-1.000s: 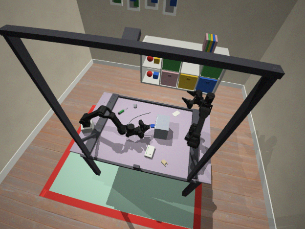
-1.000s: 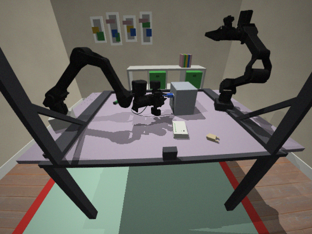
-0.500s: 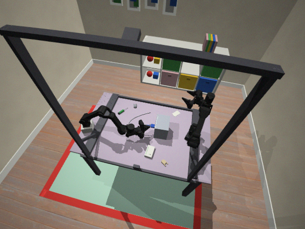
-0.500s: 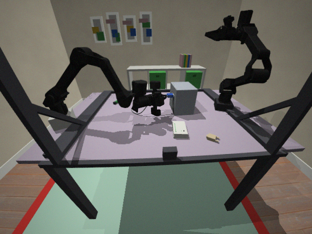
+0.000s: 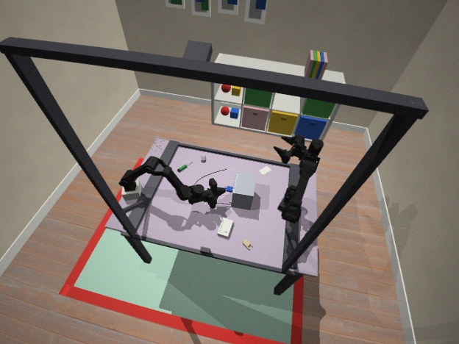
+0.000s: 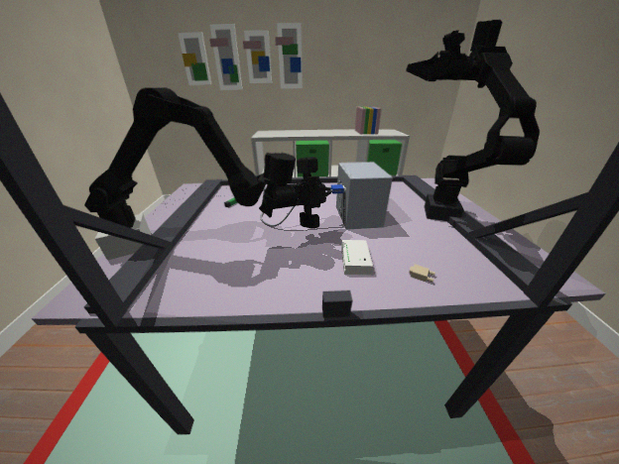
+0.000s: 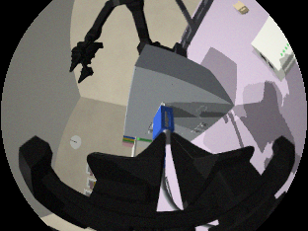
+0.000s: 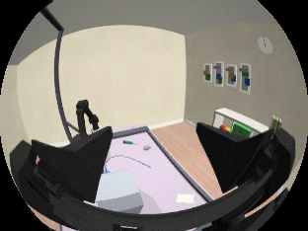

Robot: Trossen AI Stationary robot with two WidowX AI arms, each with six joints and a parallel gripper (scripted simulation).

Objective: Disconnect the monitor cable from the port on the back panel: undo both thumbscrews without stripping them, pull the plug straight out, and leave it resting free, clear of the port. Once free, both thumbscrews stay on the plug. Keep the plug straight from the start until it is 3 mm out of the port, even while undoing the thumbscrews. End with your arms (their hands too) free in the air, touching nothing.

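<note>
My left gripper is now 30 mm short of the blue plug, 50 mm to the left of it and 10 mm above it. The rest, counted from my left hand: back panel 50 mm ahead, 80 mm to the right, 30 mm below; then grey box 50 mm ahead, 140 mm to the right, 40 mm below; then white device 170 mm behind, 50 mm to the right, 100 mm below.
</note>
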